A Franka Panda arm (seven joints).
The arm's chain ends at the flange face. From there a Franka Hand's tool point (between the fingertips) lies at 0.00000 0.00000 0.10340 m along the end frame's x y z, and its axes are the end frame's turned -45 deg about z.
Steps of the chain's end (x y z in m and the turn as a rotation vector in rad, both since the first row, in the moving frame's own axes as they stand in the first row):
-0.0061 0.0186 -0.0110 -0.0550 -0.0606 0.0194
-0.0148 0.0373 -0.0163 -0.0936 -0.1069 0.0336
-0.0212 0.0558 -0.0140 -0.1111 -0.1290 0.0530
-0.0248 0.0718 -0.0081 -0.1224 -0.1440 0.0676
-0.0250 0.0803 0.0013 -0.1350 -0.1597 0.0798
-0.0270 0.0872 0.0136 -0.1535 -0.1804 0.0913
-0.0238 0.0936 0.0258 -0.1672 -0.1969 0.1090
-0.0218 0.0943 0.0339 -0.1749 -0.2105 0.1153
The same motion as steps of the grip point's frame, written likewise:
-0.0259 0.0083 -0.0113 0.0040 -0.0817 0.0194
-0.0514 0.0147 -0.0173 0.0094 -0.1418 0.0336
-0.0719 0.0227 -0.0155 0.0127 -0.1698 0.0530
-0.0876 0.0310 -0.0099 0.0153 -0.1884 0.0676
-0.0958 0.0365 -0.0010 0.0175 -0.2084 0.0798
-0.1048 0.0395 0.0107 0.0190 -0.2361 0.0913
-0.1092 0.0458 0.0224 0.0210 -0.2575 0.1090
-0.1097 0.0471 0.0301 0.0252 -0.2725 0.1153

